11 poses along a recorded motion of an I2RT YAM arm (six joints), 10 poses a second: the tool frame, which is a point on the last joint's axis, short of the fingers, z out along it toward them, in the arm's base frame.
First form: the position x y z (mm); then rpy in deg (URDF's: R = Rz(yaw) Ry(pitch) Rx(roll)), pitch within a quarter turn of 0, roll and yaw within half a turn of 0.
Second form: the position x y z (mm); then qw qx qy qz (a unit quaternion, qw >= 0). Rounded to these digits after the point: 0 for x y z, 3 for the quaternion.
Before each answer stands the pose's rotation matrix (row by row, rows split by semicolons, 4 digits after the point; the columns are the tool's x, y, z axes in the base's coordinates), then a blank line. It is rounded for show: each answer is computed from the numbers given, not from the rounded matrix.
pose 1, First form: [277 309 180 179.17 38.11 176.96]
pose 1, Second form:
-0.7857 0.0441 0.6170; 0.0417 0.9990 -0.0183; -0.6172 0.0114 -0.7867

[277 309 180 0.327 0.023 0.945 -0.002]
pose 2, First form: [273 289 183 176.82 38.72 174.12]
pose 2, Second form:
-0.7761 0.0678 0.6269; 0.0799 0.9968 -0.0088; -0.6255 0.0433 -0.7790

[273 289 183 0.332 0.039 0.942 0.009]
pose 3, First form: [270 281 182 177.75 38.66 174.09]
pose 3, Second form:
-0.7767 0.0785 0.6249; 0.0804 0.9964 -0.0252; -0.6247 0.0307 -0.7803

[270 281 182 0.331 0.042 0.943 0.001]
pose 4, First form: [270 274 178 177.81 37.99 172.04]
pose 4, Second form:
-0.7805 0.1151 0.6144; 0.1091 0.9929 -0.0473; -0.6155 0.0301 -0.7875

[270 274 178 0.326 0.059 0.944 -0.005]
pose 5, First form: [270 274 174 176.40 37.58 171.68]
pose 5, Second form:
-0.7842 0.1065 0.6113; 0.1147 0.9931 -0.0259; -0.6099 0.0498 -0.7909

[270 274 174 0.323 0.059 0.944 0.006]
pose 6, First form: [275 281 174 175.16 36.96 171.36]
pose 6, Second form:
-0.7900 0.0995 0.6050; 0.1200 0.9927 -0.0066; -0.6013 0.0674 -0.7962

[275 281 174 0.319 0.058 0.946 0.016]
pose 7, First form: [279 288 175 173.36 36.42 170.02]
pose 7, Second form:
-0.7925 0.1045 0.6008; 0.1395 0.9902 0.0117; -0.5937 0.0930 -0.7993

[279 288 175 0.316 0.064 0.946 0.028]
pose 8, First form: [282 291 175 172.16 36.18 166.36]
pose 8, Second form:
-0.7844 0.1554 0.6005; 0.1903 0.9817 -0.0053; -0.5903 0.1101 -0.7996

[282 291 175 0.315 0.092 0.944 0.028]
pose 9, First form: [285 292 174 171.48 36.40 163.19]
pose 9, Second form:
-0.7705 0.2018 0.6046; 0.2328 0.9721 -0.0279; -0.5934 0.1192 -0.7960

[285 292 174 0.318 0.116 0.941 0.024]
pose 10, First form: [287 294 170 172.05 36.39 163.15]
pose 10, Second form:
-0.7704 0.2085 0.6024; 0.2333 0.9717 -0.0379; -0.5933 0.1113 -0.7973

[287 294 170 0.318 0.117 0.941 0.020]
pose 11, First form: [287 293 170 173.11 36.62 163.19]
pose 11, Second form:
-0.7683 0.2186 0.6016; 0.2321 0.9711 -0.0564; -0.5965 0.0963 -0.7968

[287 293 170 0.319 0.120 0.940 0.011]
